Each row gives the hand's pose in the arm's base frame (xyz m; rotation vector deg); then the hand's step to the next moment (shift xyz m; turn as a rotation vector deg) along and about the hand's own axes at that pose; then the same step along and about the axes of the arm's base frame.
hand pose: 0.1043 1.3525 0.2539 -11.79 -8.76 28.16
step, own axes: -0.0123 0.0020 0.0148 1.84 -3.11 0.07
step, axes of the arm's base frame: -0.0145 -0.0019 0.0127 2.99 -1.78 0.97
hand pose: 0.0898 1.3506 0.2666 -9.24 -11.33 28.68
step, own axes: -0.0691 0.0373 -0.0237 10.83 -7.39 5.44
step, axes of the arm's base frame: -0.0711 -0.0041 -0.0407 11.46 -0.52 8.36
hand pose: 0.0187 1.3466 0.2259 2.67 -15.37 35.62
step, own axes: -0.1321 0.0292 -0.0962 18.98 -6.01 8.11
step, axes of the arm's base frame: -0.0974 -0.0396 -0.1285 16.39 4.91 13.02
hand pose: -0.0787 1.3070 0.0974 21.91 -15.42 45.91
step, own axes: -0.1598 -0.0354 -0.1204 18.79 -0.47 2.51
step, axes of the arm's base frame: -0.0697 -0.0734 -0.1762 12.67 10.71 9.19
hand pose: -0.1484 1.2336 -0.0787 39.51 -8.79 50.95
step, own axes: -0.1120 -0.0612 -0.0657 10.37 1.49 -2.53
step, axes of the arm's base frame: -0.0348 -0.0605 -0.1255 5.07 9.06 2.89
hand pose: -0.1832 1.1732 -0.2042 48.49 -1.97 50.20
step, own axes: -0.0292 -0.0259 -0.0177 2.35 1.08 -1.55
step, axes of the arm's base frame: -0.0068 -0.0165 -0.0390 0.34 2.96 0.46
